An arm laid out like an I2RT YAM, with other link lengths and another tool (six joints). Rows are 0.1 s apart.
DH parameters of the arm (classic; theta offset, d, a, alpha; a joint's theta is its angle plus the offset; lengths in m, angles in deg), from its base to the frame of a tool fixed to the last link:
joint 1: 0 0.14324 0.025 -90
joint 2: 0 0 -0.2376 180
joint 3: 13.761 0 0.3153 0
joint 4: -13.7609 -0.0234 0.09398 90
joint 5: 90 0.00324 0 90
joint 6: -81.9 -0.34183 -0.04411 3
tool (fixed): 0 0.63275 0 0
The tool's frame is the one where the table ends.
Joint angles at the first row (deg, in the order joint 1, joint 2, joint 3, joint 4, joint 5, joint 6):
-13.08, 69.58, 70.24, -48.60, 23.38, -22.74
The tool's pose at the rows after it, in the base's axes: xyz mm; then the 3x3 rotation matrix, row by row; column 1 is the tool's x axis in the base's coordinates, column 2 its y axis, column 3 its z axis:
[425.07 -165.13 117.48], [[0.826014 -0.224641 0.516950], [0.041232 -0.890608 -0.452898], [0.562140 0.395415 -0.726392]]
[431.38 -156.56 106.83], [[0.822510 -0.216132 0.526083], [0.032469 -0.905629 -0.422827], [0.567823 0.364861 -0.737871]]
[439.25 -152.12 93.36], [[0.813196 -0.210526 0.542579], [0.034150 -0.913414 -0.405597], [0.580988 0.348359 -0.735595]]
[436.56 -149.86 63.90], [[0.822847 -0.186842 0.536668], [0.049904 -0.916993 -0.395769], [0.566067 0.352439 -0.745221]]
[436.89 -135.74 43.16], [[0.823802 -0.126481 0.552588], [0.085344 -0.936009 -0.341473], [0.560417 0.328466 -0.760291]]
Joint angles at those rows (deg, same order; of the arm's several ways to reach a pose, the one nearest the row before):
-13.08, 69.82, 68.55, -48.12, 21.82, -22.26
-13.08, 70.48, 67.70, -47.00, 19.94, -21.50
-13.08, 70.37, 64.95, -43.73, 18.72, -21.37
-13.08, 69.87, 59.72, -39.68, 18.22, -22.41
-13.30, 69.01, 56.05, -37.15, 14.72, -24.47

